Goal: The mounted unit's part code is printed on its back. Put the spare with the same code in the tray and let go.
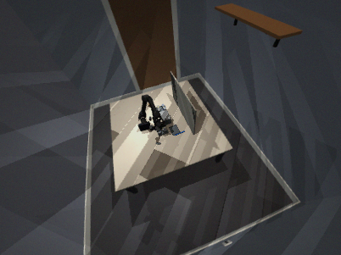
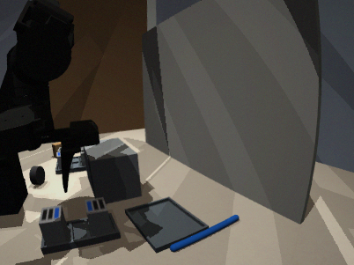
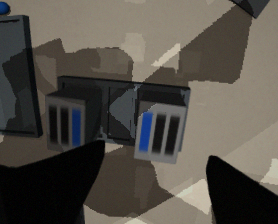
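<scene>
My gripper tip is now 50 mm above the grey spare block. From my gripper tip the other things lie so: dark rack (40 mm ahead, 80 mm below); dark tray (180 mm ahead, 20 mm to the right, 80 mm below); dark rectangle (60 mm behind, 120 mm to the right, 90 mm below).
</scene>
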